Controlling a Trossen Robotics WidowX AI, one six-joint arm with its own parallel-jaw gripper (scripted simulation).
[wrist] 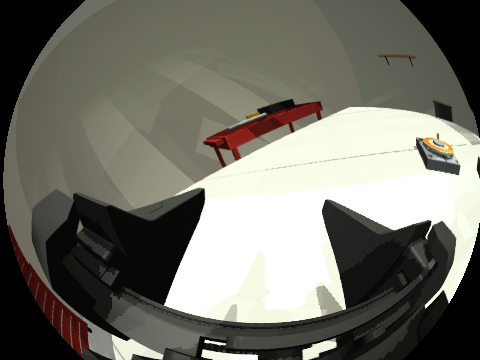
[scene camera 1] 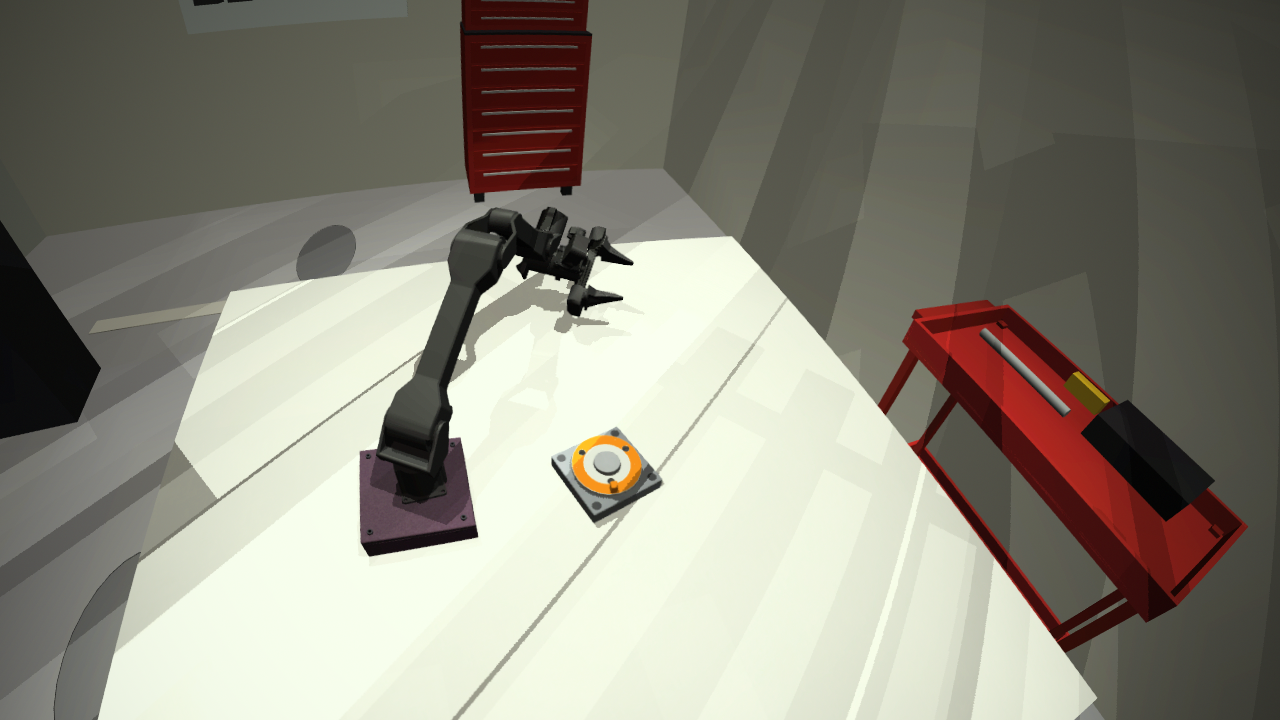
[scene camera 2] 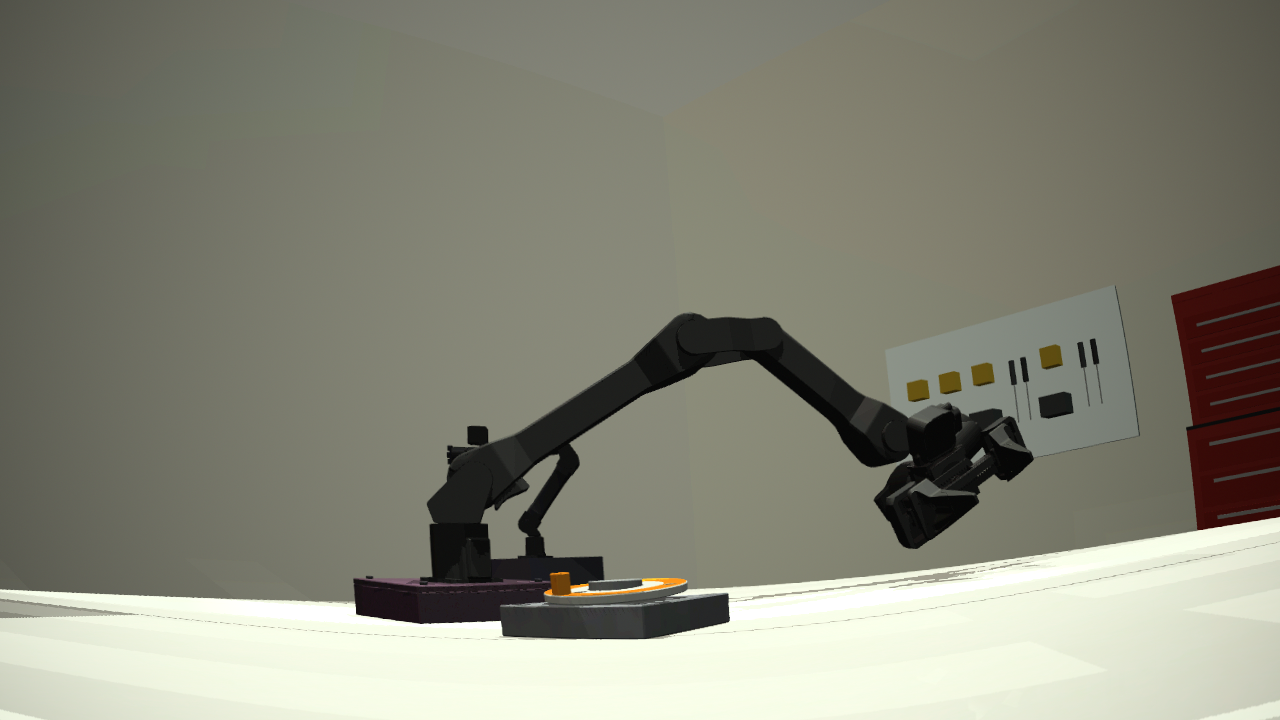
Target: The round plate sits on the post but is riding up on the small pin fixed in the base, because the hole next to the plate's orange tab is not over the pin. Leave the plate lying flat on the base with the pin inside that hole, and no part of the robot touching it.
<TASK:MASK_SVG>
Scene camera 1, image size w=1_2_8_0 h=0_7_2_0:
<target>gripper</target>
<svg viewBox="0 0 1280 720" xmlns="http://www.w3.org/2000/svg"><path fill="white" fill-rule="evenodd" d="M593 227L589 239L585 237L586 231L581 227L571 227L567 235L570 239L567 246L561 245L552 255L549 269L550 276L554 276L555 280L560 281L560 278L575 283L575 285L572 285L567 299L567 310L570 314L580 317L583 307L584 310L587 310L590 306L621 301L624 296L616 293L596 290L590 285L586 288L597 257L601 257L601 261L629 266L634 264L634 261L611 246L606 235L606 228Z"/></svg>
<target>round plate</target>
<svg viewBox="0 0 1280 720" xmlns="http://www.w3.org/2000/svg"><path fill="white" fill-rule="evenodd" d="M585 440L577 447L571 461L573 476L583 488L600 496L611 497L623 494L637 484L641 476L642 464L638 453L628 442L608 435L594 436ZM595 457L603 451L613 452L620 459L620 469L613 475L603 475L594 467Z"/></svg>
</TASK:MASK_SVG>
